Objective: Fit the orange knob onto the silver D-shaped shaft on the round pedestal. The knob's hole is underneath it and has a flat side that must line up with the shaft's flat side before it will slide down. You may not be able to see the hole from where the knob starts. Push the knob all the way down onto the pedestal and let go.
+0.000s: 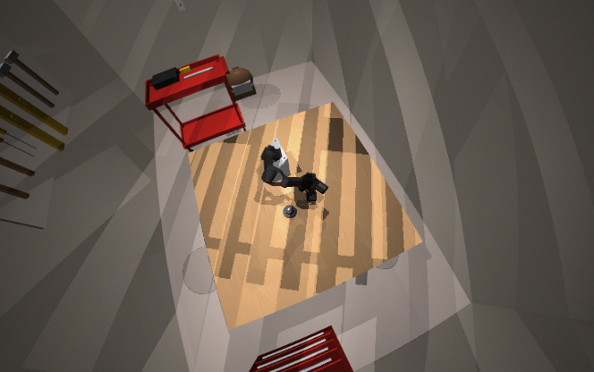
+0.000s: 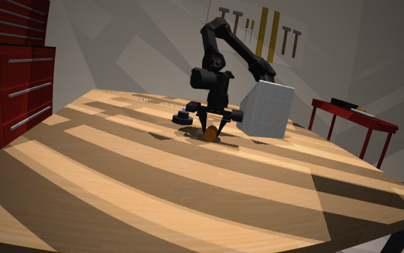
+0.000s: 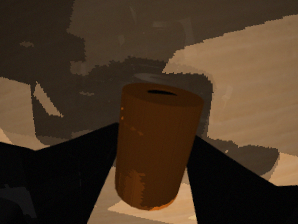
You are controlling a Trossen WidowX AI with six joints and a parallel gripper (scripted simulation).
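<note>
Now: the orange knob 10 mm to the left of my gripper tip and 10 mm above it. From my gripper tip the other things lie so: round pedestal 170 mm to the right, 90 mm ahead, 20 mm above.
</note>
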